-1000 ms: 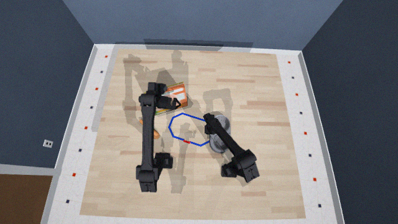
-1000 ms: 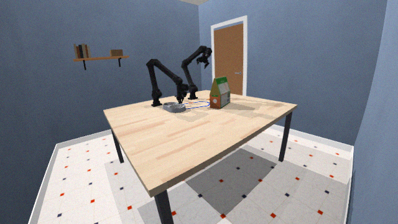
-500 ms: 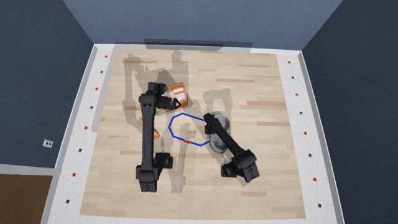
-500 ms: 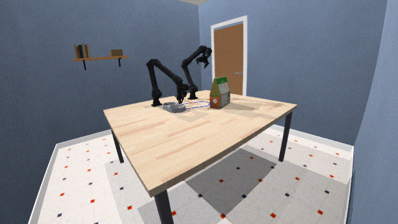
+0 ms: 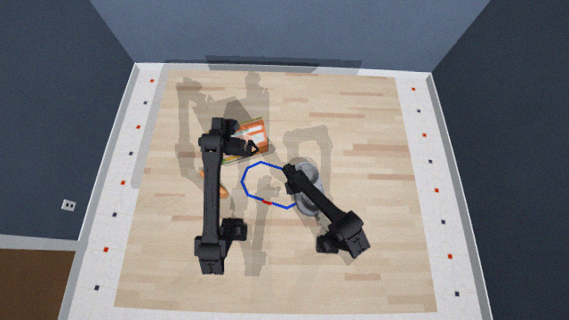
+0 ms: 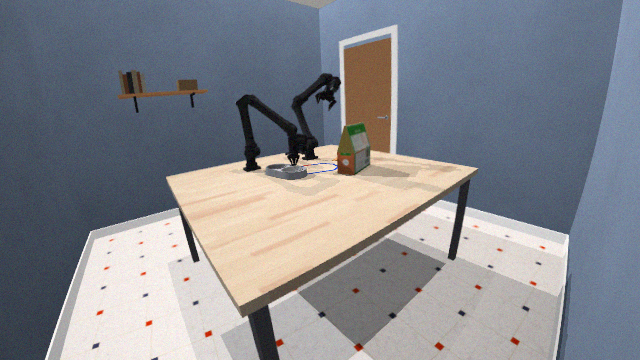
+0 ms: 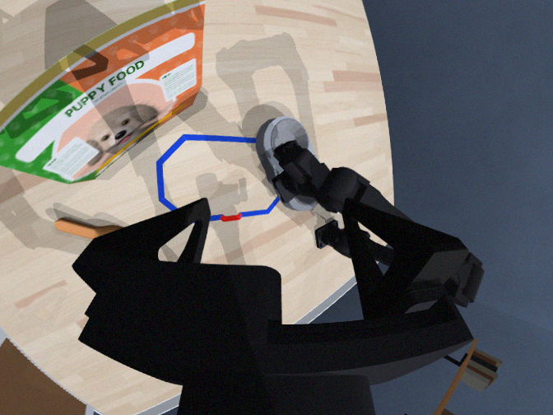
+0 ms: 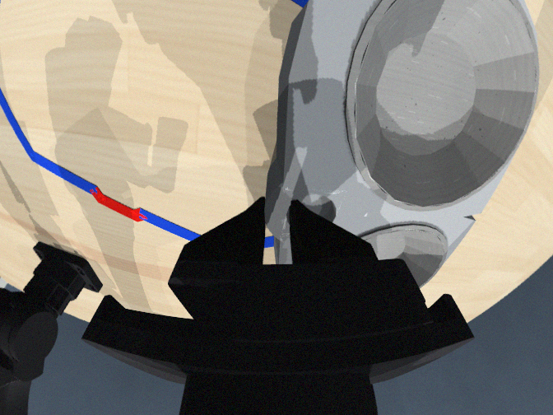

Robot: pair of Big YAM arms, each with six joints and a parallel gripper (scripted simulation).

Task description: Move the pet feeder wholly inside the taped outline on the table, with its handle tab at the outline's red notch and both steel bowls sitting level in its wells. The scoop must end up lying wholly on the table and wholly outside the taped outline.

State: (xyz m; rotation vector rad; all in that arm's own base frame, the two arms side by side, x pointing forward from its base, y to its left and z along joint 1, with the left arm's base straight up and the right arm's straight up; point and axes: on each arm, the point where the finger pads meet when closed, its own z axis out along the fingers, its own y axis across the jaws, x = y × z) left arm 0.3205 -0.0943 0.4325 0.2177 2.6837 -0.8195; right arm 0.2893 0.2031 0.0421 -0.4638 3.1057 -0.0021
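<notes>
Now: right hand 30 mm short of the grey pet feeder, 80 mm to the left of it and 30 mm above it. From my right hand the other things lie so: orange-brown scoop: 30 mm behind, 460 mm to the left, 20 mm below; then puppy food bag: 230 mm ahead, 350 mm to the left, 110 mm above; then blue taped outline: 30 mm ahead, 130 mm to the left, 40 mm below.
</notes>
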